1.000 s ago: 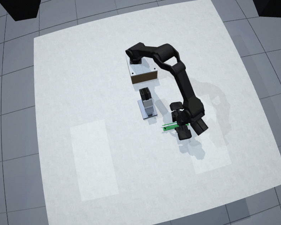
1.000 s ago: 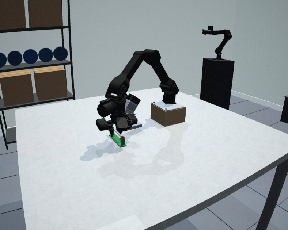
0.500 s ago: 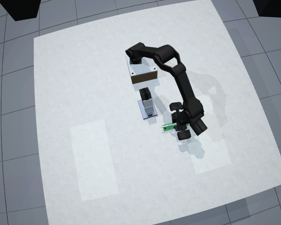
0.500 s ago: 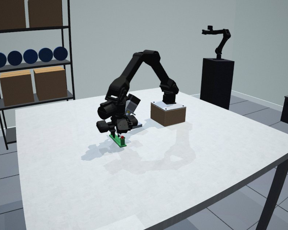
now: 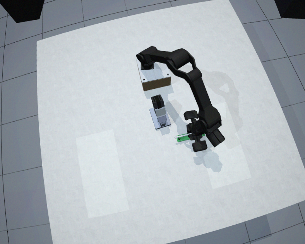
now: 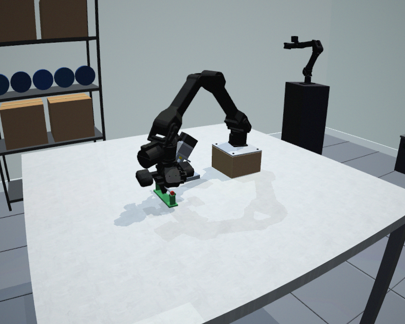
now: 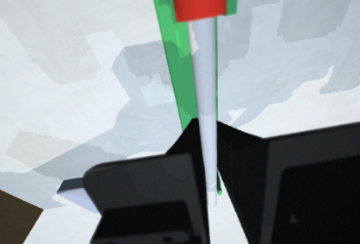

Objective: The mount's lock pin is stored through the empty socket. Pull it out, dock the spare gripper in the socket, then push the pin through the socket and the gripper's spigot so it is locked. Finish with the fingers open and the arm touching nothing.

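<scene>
Now: gripper tip 1 cm to the right of the green rack and 1 cm below it. From my gripper tip the other things lie so: grey mount (9 cm behind, 13 cm to the right, 4 cm above); spare gripper (11 cm behind, 14 cm to the right, 11 cm above).
</scene>
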